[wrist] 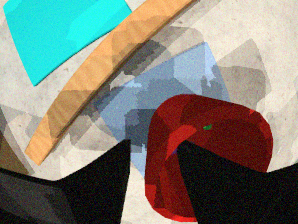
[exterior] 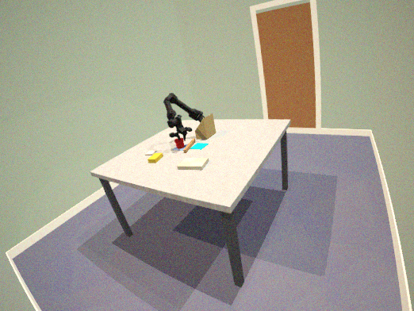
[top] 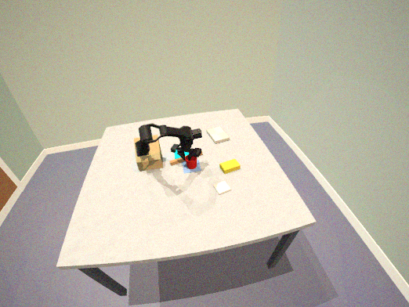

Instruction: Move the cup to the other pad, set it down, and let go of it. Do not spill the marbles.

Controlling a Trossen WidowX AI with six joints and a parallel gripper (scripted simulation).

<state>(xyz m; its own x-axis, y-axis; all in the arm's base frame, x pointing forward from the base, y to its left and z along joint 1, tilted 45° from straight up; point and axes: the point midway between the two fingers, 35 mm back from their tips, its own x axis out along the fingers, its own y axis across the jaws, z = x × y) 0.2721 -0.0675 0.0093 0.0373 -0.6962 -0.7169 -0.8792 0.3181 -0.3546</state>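
Right now my gripper tip is 50 mm above the light blue pad, 20 mm short of it and 10 mm to the left of it. Round my gripper tip: cyan pad (140 mm to the left, 50 mm below, 30 mm behind); then red cup (30 mm ahead, 20 mm to the right); then thin wooden bar (60 mm to the left, 40 mm below).
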